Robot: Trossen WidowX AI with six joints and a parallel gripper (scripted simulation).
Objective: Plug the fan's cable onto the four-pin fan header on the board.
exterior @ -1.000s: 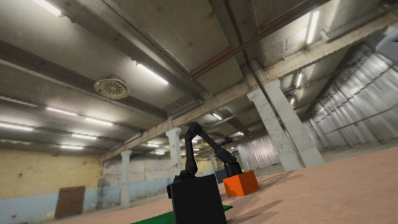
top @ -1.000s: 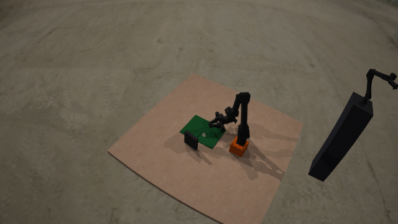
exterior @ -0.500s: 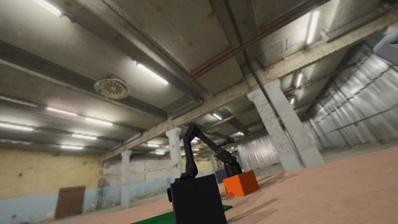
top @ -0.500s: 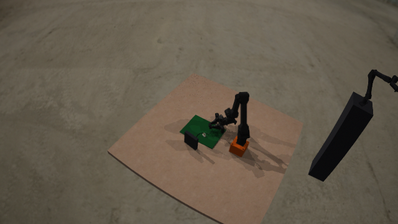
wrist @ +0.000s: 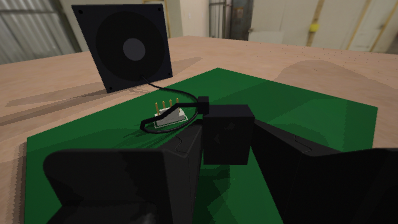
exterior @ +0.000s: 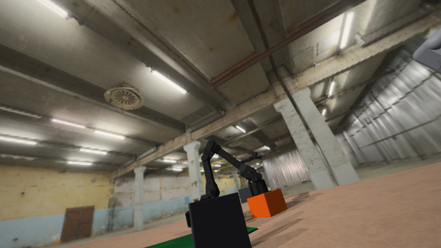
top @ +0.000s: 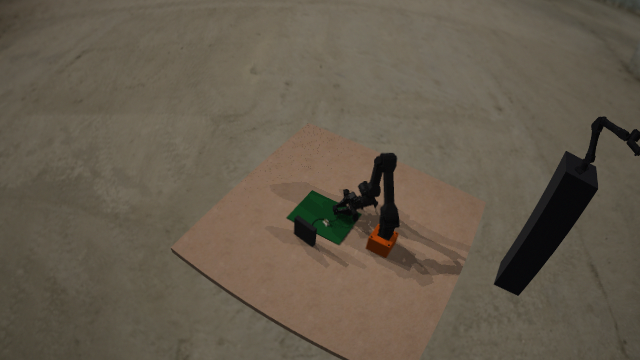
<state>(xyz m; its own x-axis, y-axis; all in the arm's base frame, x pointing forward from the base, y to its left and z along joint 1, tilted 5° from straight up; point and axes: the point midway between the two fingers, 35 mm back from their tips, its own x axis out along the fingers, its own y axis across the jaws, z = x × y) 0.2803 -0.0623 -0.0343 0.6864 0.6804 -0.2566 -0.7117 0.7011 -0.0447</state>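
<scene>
The green board is 30 mm ahead of my gripper tip, 40 mm to the left of it and 50 mm below it. Also, from my gripper tip: black fan (30 mm ahead, 210 mm to the left, 20 mm above); black fan plug (10 mm below); white four-pin header (80 mm to the left, 40 mm below).
</scene>
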